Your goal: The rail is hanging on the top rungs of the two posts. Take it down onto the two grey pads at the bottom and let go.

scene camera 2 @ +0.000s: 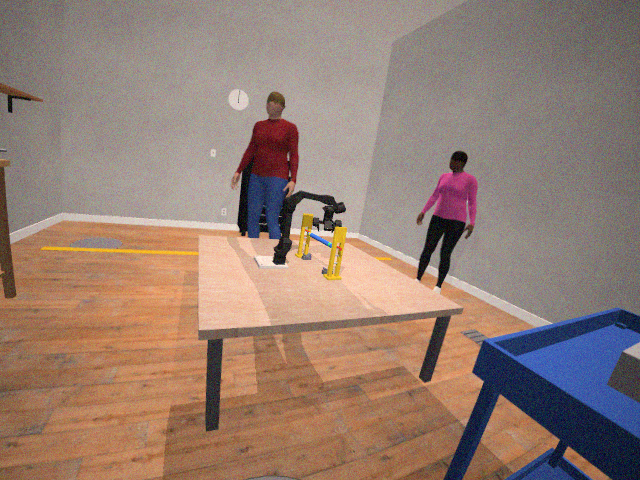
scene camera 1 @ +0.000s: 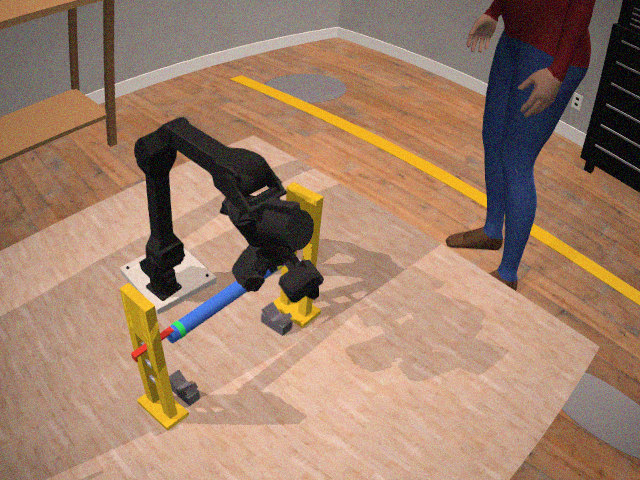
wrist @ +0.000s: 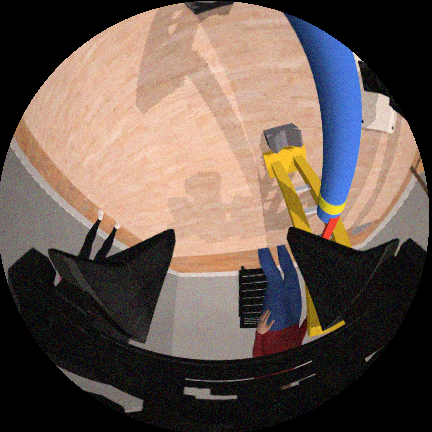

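Pixels of known places: gripper, between the fingertips: (scene camera 2: 325, 232) (wrist: 233, 234); arm's base, origin of its link: (scene camera 2: 278, 262) (scene camera 1: 163, 287).
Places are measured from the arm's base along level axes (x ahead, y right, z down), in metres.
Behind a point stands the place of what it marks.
Note:
The blue rail (scene camera 1: 211, 307) {x 0.252, y 0.086, z -0.168 m} (scene camera 2: 320, 239) {x 0.235, y 0.054, z -0.164 m} (wrist: 342, 100) hangs between the near yellow post (scene camera 1: 139, 303) {x 0.253, y 0.241, z -0.282 m} (scene camera 2: 339, 238) {x 0.234, y 0.245, z -0.221 m} and the far yellow post (scene camera 1: 305, 194) {x 0.258, y -0.157, z -0.283 m} (scene camera 2: 307, 220) {x 0.244, y -0.155, z -0.240 m} (wrist: 285, 159) {x 0.252, y -0.158, z 0.005 m}. Its red end passes through the near post above lower metal rungs; the arm hides its far end in scene camera 1. One grey pad (scene camera 1: 276, 318) {x 0.251, y -0.099, z -0.007 m} (scene camera 2: 306, 256) {x 0.238, y -0.087, z -0.008 m} (wrist: 284, 138) {x 0.248, y -0.104, z -0.007 m} lies by the far post's foot, another grey pad (scene camera 1: 184, 387) {x 0.248, y 0.176, z -0.012 m} (scene camera 2: 324, 270) {x 0.216, y 0.177, z -0.008 m} by the near post's foot. My gripper (scene camera 1: 275, 279) (scene camera 2: 327, 224) {x 0.339, y -0.062, z -0.184 m} (wrist: 233, 234) {x 0.339, y -0.062, z -0.184 m} is open and empty, nearer the far post. The rail lies outside the fingers' gap in the wrist view.
The arm's white base plate (scene camera 1: 201, 281) {x 0.050, y -0.078, z 0.000 m} (scene camera 2: 263, 262) {x -0.093, y -0.007, z -0.002 m} (wrist: 377, 114) stands on the wooden table (scene camera 1: 465, 403) {x 0.685, y -0.165, z 0.018 m} (scene camera 2: 232, 304) {x -0.381, y 0.429, z 0.017 m}. A person in red (scene camera 1: 547, 31) (scene camera 2: 275, 147) stands behind the table, and a person in pink (scene camera 2: 457, 193) farther right. A blue cart (scene camera 2: 563, 397) is at the front right.

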